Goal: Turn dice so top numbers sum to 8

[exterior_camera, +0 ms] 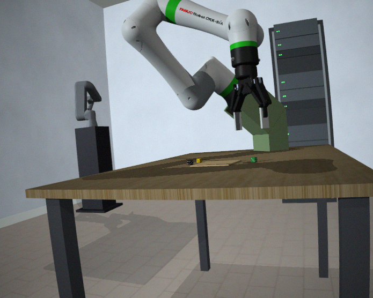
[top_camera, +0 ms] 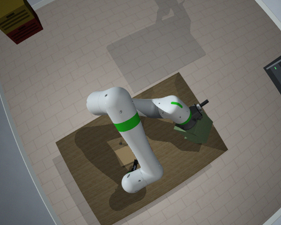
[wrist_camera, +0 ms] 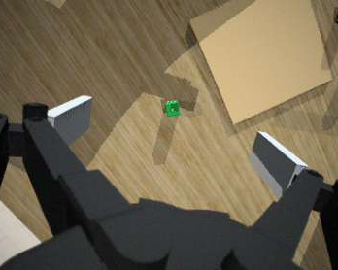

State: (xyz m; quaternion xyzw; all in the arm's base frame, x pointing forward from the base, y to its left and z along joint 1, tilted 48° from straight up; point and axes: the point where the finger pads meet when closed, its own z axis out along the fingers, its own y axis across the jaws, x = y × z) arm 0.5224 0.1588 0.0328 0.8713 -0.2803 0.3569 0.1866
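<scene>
My hand is 110 mm above the green die. From my hand the other things lie so: tan mat 10 mm behind, 130 mm to the right, 120 mm below; then yellow die 100 mm behind, 220 mm to the right, 110 mm below; then black die 30 mm behind, 230 mm to the right, 110 mm below.
</scene>
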